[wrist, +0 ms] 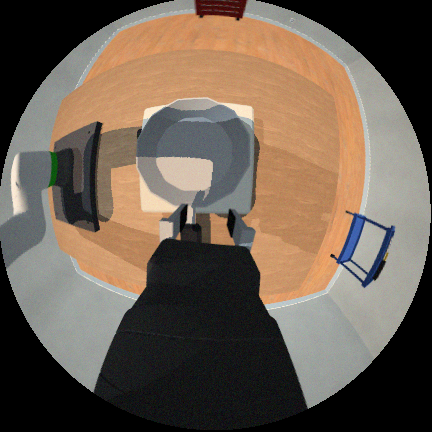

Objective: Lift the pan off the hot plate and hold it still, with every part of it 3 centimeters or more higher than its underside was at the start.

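Observation:
The grey round pan (pixel 185 172) sits upright on the cream square hot plate (pixel 150 199), above the middle of the wrist view. Its handle (pixel 191 233) points down the view toward my gripper. The handle's metal neck and dark near end show between the two fingers, closer to the left finger, with a gap to the right one. The rest of the handle is hidden behind the black gripper body. My gripper (pixel 207 214) is open, with nothing clamped. How high the fingertips are relative to the handle is hard to tell.
The robot's dark base plate (pixel 96 185) and grey arm (pixel 35 172) stand on the left of the wooden table top (pixel 300 130). A blue cart-like frame (pixel 351 239) is at the far right, and a dark red slatted object (pixel 220 8) is at the top edge.

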